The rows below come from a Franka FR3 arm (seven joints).
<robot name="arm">
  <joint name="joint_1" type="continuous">
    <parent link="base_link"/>
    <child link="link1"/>
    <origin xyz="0 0 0.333" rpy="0 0 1.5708"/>
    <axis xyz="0 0 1"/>
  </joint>
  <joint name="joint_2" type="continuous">
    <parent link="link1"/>
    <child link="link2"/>
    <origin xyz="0 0 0" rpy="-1.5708 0 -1.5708"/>
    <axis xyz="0 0 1"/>
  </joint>
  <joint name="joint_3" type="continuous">
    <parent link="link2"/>
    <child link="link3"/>
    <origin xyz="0 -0.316 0" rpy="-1.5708 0 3.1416"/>
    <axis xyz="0 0 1"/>
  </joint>
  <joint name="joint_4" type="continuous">
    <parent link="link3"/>
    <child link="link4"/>
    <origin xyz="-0.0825 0 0" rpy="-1.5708 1.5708 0"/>
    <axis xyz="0 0 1"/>
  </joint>
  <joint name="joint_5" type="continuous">
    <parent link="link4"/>
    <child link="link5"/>
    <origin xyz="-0.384 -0.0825 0" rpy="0 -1.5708 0"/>
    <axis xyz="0 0 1"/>
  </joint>
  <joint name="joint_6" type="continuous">
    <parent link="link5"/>
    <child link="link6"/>
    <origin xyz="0 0 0" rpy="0 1.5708 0"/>
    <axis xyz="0 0 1"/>
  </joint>
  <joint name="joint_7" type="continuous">
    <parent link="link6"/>
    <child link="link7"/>
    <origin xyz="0 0.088 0" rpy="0 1.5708 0"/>
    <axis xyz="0 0 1"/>
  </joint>
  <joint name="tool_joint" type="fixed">
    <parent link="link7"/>
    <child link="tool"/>
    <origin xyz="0 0 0.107" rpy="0 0 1.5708"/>
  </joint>
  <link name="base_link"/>
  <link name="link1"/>
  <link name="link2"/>
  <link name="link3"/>
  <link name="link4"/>
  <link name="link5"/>
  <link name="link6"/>
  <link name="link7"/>
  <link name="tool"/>
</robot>
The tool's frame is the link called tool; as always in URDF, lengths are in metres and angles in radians. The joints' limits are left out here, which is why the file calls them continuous.
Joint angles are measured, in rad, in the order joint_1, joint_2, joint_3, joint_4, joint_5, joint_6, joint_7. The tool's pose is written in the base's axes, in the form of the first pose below.
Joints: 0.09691 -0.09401 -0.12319 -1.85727 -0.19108 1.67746 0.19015
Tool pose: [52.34, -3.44, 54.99], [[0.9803, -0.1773, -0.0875], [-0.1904, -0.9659, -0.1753], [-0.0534, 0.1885, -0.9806]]
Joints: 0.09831 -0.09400 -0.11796 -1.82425 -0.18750 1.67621 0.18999
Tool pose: [52.67, -3.08, 56.54], [[0.9825, -0.1779, -0.0552], [-0.1849, -0.9673, -0.1735], [-0.0226, 0.1807, -0.9833]]
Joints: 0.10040 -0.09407 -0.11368 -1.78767 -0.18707 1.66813 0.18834
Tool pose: [52.90, -2.76, 58.22], [[0.9839, -0.1770, -0.0262], [-0.1789, -0.9683, -0.1743], [0.0055, 0.1762, -0.9843]]
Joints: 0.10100 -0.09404 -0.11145 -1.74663 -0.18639 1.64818 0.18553
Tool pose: [52.95, -2.66, 60.00], [[0.9838, -0.1791, -0.0053], [-0.1773, -0.9686, -0.1744], [0.0261, 0.1726, -0.9847]]
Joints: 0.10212 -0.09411 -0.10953 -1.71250 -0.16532 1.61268 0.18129
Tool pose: [52.74, -2.35, 61.29], [[0.9838, -0.1792, -0.0067], [-0.1781, -0.9718, -0.1542], [0.0211, 0.1529, -0.9880]]
